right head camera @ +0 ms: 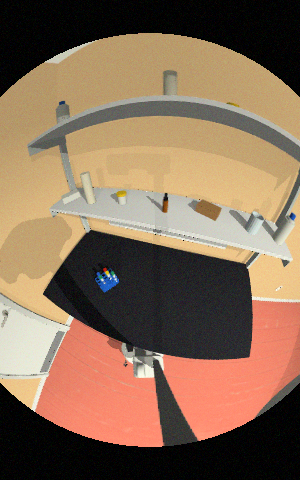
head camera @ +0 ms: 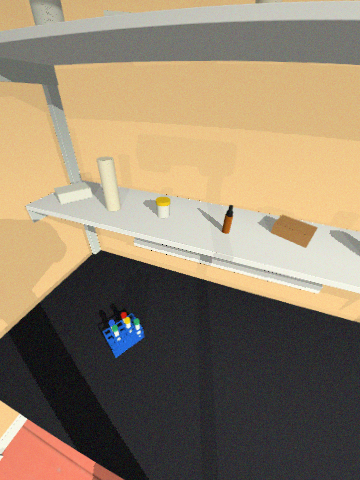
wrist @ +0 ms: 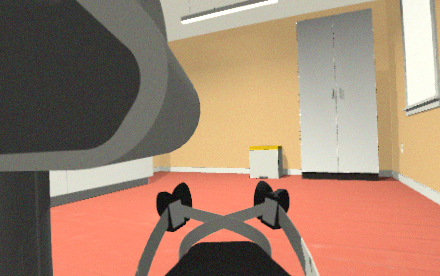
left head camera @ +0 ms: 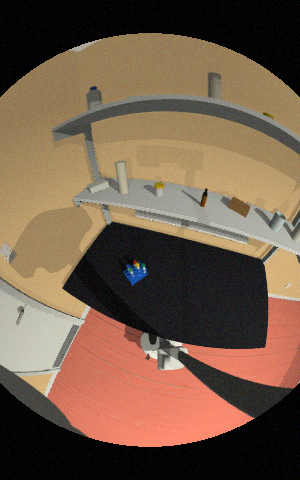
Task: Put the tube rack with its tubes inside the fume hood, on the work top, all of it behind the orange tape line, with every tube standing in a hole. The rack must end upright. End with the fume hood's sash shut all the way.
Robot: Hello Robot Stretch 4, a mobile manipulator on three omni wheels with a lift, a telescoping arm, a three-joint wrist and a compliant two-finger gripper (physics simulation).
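Frame: origin at the robot's base, x ahead, y left, z up, level; millimetres.
Seen in the pictures: gripper, fingertip midpoint: (right head camera: 131, 367) (wrist: 222, 197) (left head camera: 153, 360).
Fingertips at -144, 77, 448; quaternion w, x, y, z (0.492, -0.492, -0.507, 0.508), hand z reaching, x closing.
Observation:
A point is followed by its place in that frame, as x, y, z.
The blue tube rack (head camera: 129, 345) @(439, 165, 738) (left head camera: 134, 277) @(415, 184, 810) (right head camera: 107, 286) @(420, 177, 774) stands upright on the black table top (head camera: 270, 380) @(315, -365, 735) (left head camera: 215, 300) @(251, -327, 735) (right head camera: 200, 310) @(230, -393, 735), left of its middle. Several tubes with red, yellow, green and blue caps stand in it. My gripper (wrist: 222, 197) @(-144, 77, 448) is open and empty in the wrist view, its two fingertips wide apart. It points across the room, away from the table, and is not near the rack. The fume hood, its sash and the orange tape line do not show in these views.
A lower shelf (head camera: 190, 235) (left head camera: 175, 203) (right head camera: 145, 215) with bottles, a jar and boxes runs above the table's back edge; an upper shelf (left head camera: 170, 104) hangs over it. A door (left head camera: 30, 330) @(-104, 1022, 704) is at the left. A white bin (wrist: 265, 162) @(-3479, 597, 195) and a tall cabinet (wrist: 337, 100) @(-3133, 1485, 989) stand across the room.

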